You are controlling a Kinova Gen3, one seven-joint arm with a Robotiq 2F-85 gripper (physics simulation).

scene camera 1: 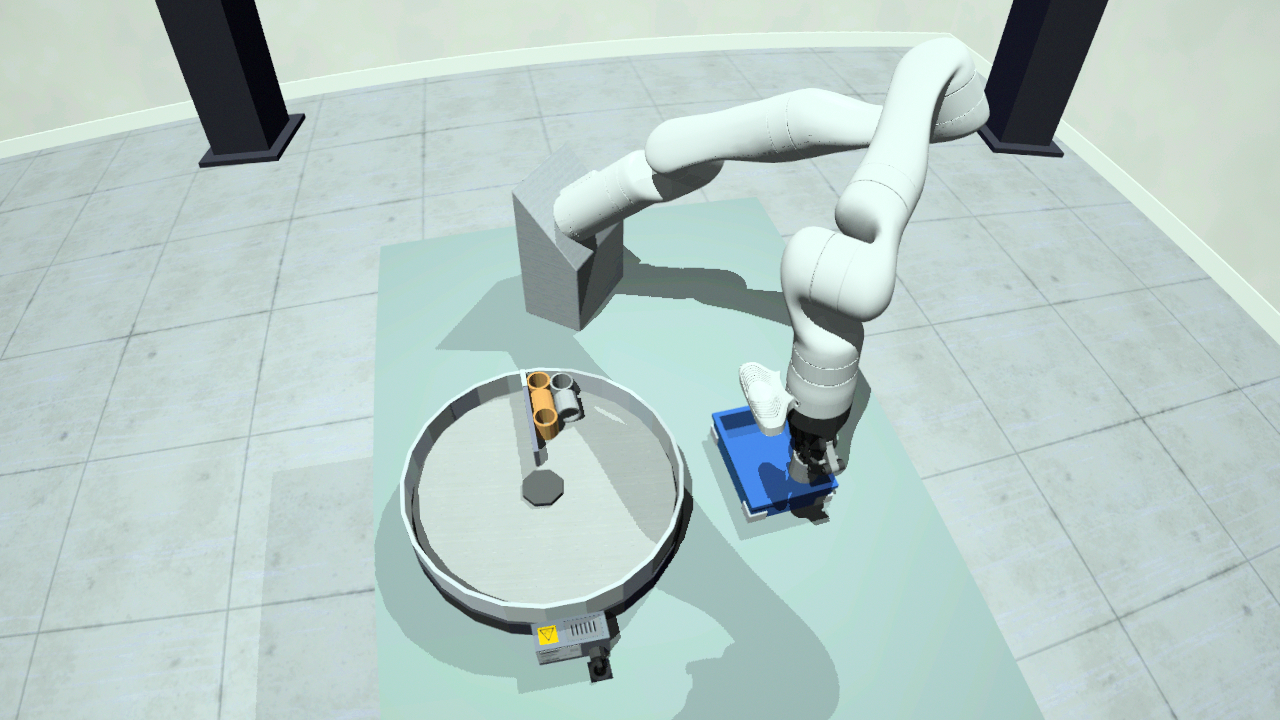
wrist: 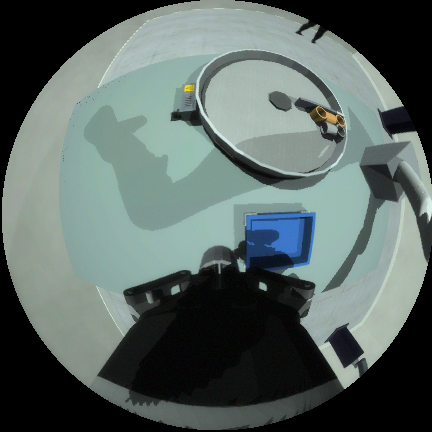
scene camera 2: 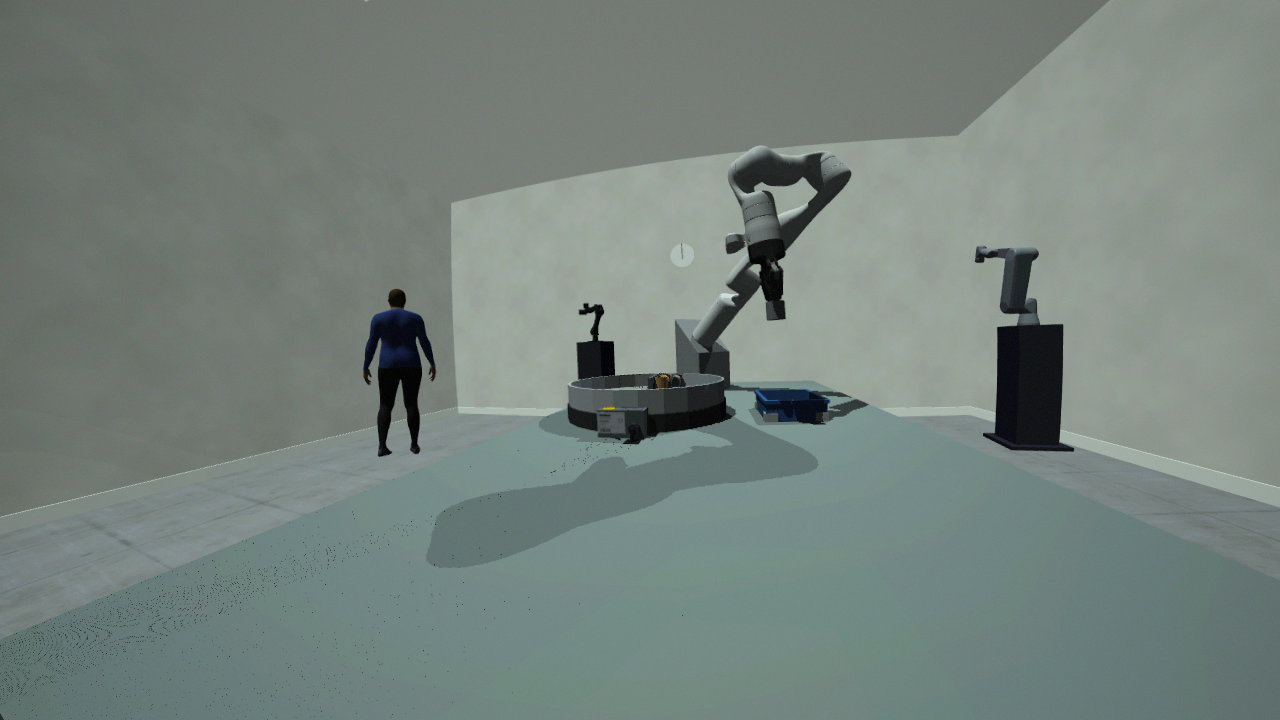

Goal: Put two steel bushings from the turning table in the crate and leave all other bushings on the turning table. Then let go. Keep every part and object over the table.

Labels:
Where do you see a blue crate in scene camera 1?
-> At 758, 465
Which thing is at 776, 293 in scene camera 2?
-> My gripper.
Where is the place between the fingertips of my gripper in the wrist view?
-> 218, 263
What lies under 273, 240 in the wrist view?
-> A blue crate.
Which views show my gripper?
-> Scene camera 1, the wrist view and scene camera 2: all of them.

